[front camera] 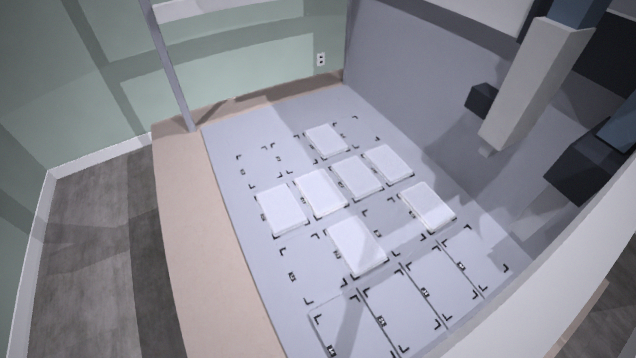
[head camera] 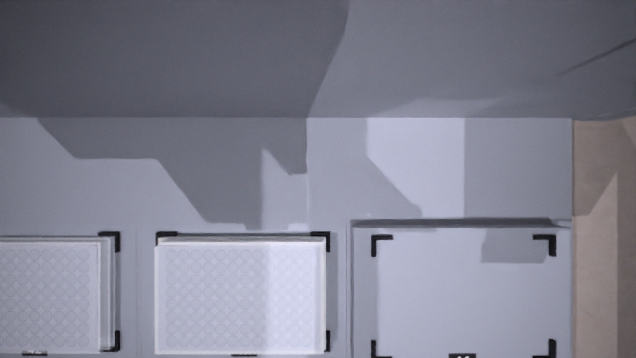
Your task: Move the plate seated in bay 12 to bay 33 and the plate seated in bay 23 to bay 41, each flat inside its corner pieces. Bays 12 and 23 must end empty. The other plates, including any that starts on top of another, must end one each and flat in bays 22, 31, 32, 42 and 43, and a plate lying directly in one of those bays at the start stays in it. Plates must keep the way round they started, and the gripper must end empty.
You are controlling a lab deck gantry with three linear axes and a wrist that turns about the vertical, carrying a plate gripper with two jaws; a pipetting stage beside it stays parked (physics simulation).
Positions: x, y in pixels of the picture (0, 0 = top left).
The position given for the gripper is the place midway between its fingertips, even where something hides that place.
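The gripper is out of frame in the head camera view, but you'd find it in the front camera view (531, 220). There's also a bay 44, and on it (head camera: 505, 299) and (front camera: 484, 267) are the same spot.
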